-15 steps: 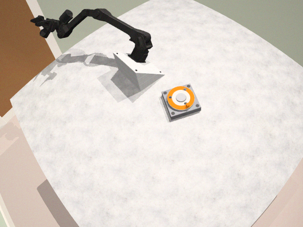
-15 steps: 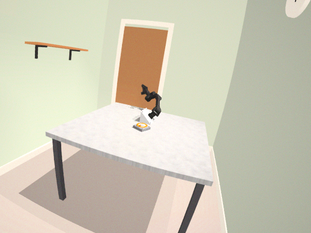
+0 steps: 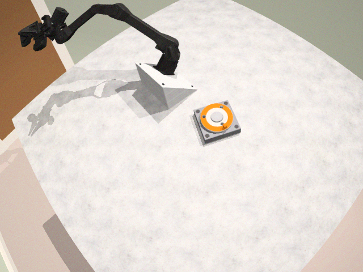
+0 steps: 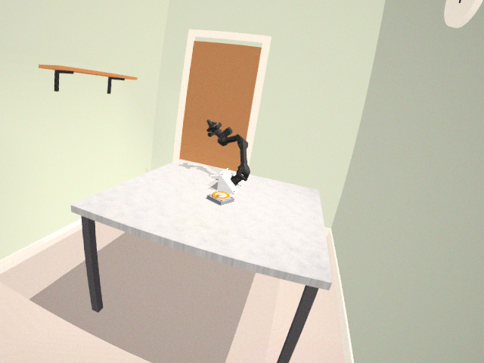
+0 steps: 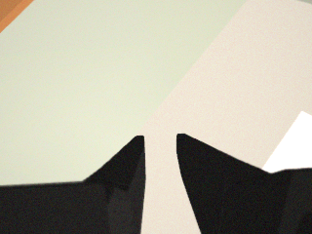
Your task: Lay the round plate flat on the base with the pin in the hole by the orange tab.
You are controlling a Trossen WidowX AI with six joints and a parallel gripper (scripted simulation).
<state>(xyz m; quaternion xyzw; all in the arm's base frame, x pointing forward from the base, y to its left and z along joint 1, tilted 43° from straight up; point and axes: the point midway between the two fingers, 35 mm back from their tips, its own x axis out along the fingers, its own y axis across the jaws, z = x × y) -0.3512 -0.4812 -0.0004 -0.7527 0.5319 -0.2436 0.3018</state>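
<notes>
The round plate lies 62 cm ahead of my gripper tip, 36 cm to the left of it and 38 cm below it.
</notes>
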